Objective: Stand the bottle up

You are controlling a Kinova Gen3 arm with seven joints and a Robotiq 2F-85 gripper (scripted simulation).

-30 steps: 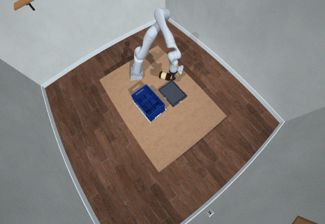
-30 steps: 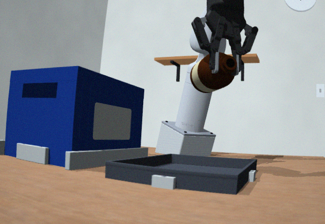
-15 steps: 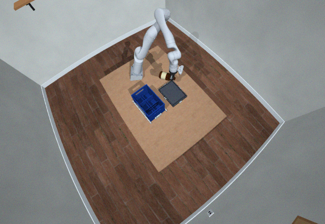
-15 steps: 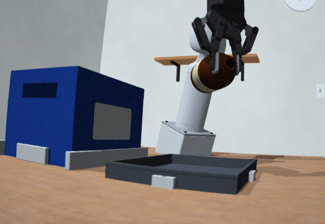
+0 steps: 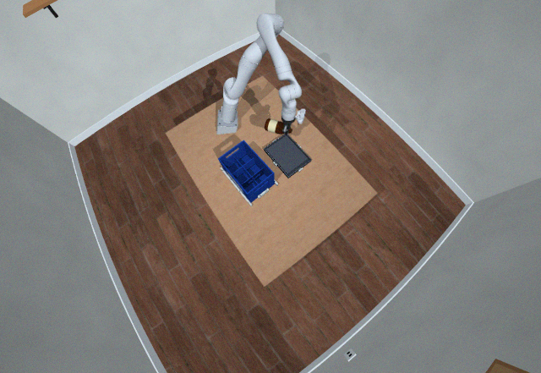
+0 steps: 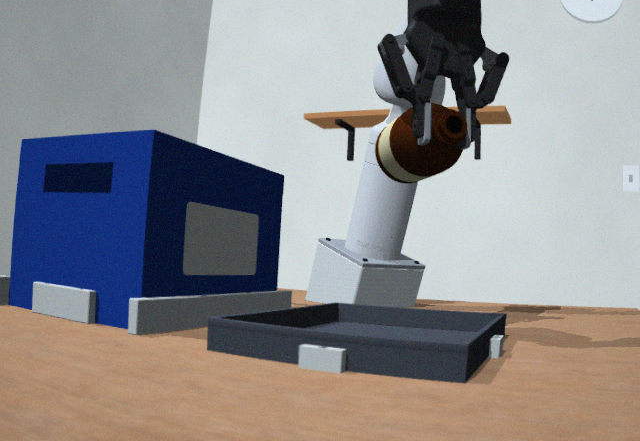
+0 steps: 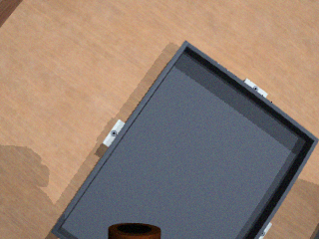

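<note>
Right now the brown bottle is 4 cm behind my hand and 2 cm to the right of it. Round my hand: blue crate: 2 cm behind, 32 cm to the right, 12 cm below; then tray: 5 cm ahead, 4 cm to the right, 19 cm below.
</note>
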